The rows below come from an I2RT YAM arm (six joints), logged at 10 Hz.
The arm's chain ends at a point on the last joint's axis. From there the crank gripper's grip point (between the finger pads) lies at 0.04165 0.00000 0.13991 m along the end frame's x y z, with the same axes.
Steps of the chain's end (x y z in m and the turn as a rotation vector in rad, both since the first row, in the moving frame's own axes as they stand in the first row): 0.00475, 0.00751, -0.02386, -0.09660, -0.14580, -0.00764; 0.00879, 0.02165, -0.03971, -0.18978, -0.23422, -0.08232; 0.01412, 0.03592, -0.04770, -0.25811, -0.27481, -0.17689; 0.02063, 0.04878, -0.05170, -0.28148, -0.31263, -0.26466; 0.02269, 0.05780, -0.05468, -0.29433, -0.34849, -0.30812
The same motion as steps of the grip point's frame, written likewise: -0.01594, 0.02101, -0.01994, -0.09660, -0.14580, -0.00764; -0.02364, 0.04666, -0.03610, -0.18978, -0.23422, -0.08232; -0.02227, 0.06865, -0.04545, -0.25811, -0.27481, -0.17689; -0.01965, 0.08345, -0.04982, -0.28148, -0.31263, -0.26466; -0.02185, 0.09414, -0.05324, -0.29433, -0.34849, -0.30812
